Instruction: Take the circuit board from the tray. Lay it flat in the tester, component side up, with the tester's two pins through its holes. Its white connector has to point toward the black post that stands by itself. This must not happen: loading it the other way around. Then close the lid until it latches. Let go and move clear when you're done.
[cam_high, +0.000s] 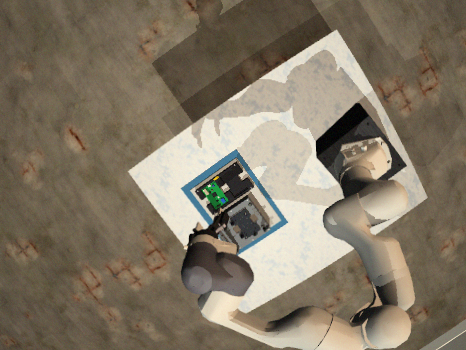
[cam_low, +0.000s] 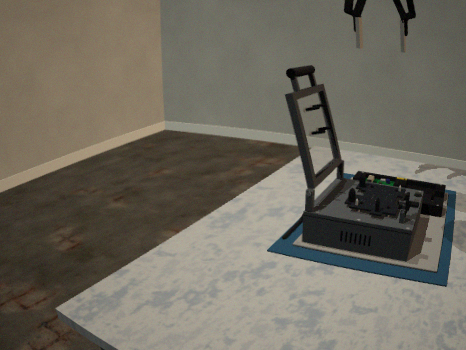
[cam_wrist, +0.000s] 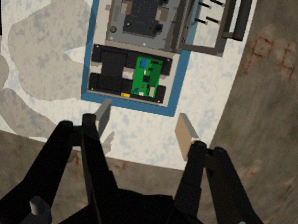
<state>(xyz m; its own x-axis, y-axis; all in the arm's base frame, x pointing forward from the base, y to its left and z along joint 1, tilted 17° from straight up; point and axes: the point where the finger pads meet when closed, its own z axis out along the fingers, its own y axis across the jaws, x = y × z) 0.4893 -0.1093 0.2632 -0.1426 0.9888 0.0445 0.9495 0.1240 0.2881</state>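
My gripper is now 32 cm above the green circuit board. From my hand the other things lie so: tester nest 6 cm behind, 17 cm to the left, 26 cm below; tester lid 6 cm ahead, 18 cm to the left, 15 cm below.
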